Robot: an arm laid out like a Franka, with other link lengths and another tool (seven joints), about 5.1 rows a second.
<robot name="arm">
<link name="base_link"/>
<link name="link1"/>
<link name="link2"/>
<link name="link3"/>
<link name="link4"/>
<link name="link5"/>
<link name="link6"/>
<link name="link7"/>
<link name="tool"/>
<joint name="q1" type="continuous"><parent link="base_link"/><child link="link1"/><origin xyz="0 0 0.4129" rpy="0 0 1.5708"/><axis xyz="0 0 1"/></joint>
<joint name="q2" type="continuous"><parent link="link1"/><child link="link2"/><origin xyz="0 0 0" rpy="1.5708 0 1.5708"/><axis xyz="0 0 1"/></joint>
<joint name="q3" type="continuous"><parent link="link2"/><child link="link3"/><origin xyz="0 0.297 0" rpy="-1.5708 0 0"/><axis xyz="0 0 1"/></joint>
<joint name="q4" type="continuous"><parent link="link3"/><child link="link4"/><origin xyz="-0.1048 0 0" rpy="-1.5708 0 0"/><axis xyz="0 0 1"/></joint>
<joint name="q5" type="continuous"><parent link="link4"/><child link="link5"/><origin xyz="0.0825 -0.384 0" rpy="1.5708 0 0"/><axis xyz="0 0 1"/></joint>
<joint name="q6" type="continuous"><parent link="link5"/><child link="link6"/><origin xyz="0 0 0" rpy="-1.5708 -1.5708 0"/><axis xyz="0 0 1"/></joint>
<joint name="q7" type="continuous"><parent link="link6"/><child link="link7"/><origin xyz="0 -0.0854 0" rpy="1.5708 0 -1.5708"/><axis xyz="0 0 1"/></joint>
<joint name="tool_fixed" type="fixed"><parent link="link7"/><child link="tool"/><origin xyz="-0.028 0.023 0.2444" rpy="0 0.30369 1.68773"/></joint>
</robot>
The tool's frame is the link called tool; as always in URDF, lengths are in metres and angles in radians. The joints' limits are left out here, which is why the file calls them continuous.
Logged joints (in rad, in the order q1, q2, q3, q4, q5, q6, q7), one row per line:
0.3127 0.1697 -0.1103 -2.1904 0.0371 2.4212 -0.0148
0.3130 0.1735 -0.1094 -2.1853 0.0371 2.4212 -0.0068
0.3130 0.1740 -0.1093 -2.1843 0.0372 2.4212 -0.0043
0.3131 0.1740 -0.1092 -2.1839 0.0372 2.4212 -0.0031
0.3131 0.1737 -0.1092 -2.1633 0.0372 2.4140 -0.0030
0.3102 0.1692 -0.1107 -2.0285 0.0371 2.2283 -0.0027
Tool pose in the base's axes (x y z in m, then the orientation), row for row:
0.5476 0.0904 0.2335 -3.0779 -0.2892 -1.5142
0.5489 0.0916 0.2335 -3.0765 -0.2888 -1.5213
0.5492 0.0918 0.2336 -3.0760 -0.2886 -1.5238
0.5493 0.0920 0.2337 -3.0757 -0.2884 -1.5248
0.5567 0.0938 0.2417 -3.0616 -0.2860 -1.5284
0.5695 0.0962 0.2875 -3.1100 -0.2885 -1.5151
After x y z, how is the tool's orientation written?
As angles about the fixed x, y, z axes (roll, pitch, yaw), in radians.
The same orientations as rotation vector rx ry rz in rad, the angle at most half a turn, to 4 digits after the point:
2.1647 -2.0266 0.3787
2.1580 -2.0343 0.3790
2.1556 -2.0371 0.3790
2.1548 -2.0383 0.3790
2.1602 -2.0468 0.3917
2.1455 -2.0199 0.3430

